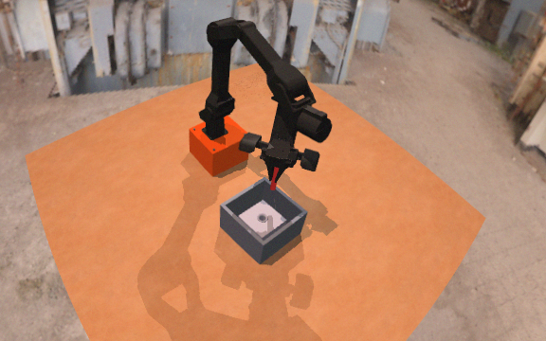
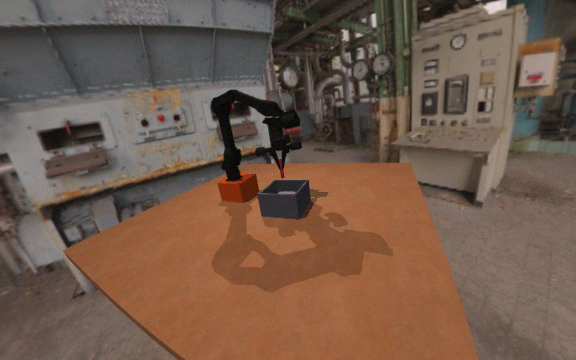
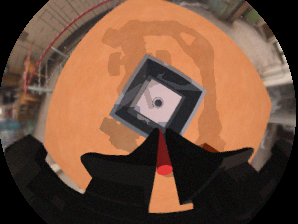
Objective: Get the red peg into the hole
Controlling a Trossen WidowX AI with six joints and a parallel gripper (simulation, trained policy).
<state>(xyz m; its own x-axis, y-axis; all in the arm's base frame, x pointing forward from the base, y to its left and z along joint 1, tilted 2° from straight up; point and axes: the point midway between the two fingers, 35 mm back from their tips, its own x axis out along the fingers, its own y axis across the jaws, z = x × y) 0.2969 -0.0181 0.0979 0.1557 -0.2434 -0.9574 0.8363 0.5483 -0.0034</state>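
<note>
Right now the red peg is 20 mm to the left of my gripper tip and 10 mm behind it. Round my gripper tip: pale plate (110 mm below, 40 mm to the right, 20 mm ahead); then grey box (130 mm below, 40 mm to the right, 20 mm ahead).
</note>
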